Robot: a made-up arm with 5 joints.
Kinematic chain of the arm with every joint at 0, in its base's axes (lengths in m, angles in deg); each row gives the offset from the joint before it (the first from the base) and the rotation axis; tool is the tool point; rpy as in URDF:
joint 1: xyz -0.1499 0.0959 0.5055 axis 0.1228 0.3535 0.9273
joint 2: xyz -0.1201 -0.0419 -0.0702 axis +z
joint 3: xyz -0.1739 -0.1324 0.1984 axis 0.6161 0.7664 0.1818
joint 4: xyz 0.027 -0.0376 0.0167 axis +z
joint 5: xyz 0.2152 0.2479 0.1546 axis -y
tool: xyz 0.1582 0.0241 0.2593 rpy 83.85 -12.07 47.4
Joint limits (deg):
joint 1: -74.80..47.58
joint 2: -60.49..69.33
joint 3: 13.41..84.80
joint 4: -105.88..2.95
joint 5: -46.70..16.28
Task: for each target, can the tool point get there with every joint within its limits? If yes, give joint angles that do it. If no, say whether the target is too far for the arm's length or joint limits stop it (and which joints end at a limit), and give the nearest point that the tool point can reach.
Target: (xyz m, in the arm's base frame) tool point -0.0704 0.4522 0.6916
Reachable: yes | joints 7.39 55.86 45.65 -7.26 -24.38
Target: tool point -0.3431 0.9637 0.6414
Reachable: no: joint limits stop it (at a limit: joint 1, joint 2) | nearest point -0.1800 0.5134 0.6128 | short by 0.480 m
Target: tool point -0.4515 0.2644 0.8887
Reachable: no: joint limits stop it (at a limit: joint 1, joint 2, joint 4, joint 5) | nearest point -0.3775 0.2902 0.8591 | short by 0.084 m
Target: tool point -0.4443 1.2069 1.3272
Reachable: no: too far | nearest point -0.1727 0.4512 0.9879 | short by 0.872 m
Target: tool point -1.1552 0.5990 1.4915
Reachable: no: too far | nearest point -0.9400 0.2935 0.7809 | short by 0.803 m
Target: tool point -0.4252 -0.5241 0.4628
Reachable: yes | joints -30.71 -11.31 53.97 -90.37 -12.17
